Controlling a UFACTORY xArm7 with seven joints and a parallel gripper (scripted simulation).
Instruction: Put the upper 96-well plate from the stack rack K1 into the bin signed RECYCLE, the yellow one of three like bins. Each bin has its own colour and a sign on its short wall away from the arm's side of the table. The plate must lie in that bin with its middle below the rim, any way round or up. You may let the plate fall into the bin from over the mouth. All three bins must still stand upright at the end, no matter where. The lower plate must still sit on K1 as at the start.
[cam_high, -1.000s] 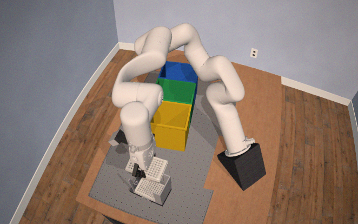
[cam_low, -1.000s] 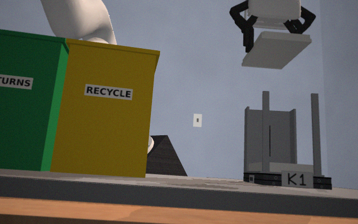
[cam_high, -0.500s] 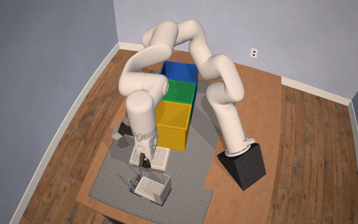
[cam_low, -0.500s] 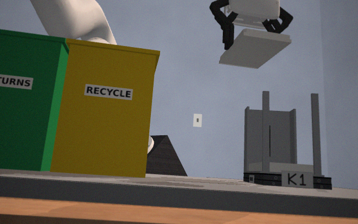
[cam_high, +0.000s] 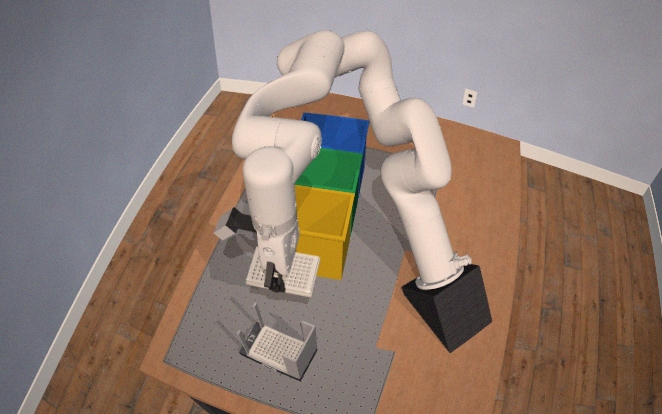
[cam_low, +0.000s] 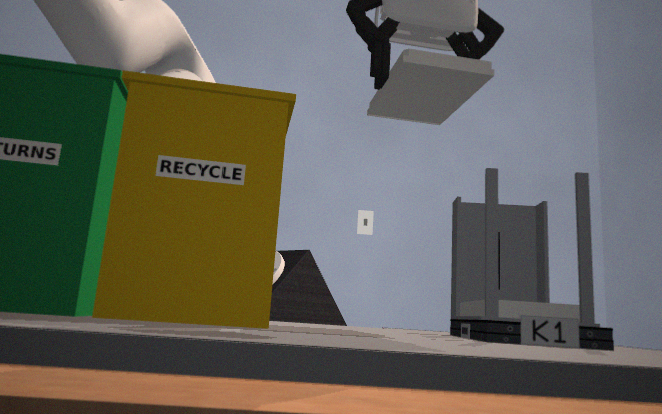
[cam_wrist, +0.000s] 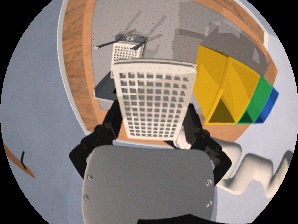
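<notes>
Now: hand 200 mm to the left of the yellow bin, 160 mm above it and 20 mm past it. Also, from my hand: green bin (330 mm to the right, 160 mm below, 30 mm behind); blue bin (460 mm to the right, 160 mm below, 30 mm behind); K1 sign (240 mm below, 90 mm ahead, 70 mm to the left).
</notes>
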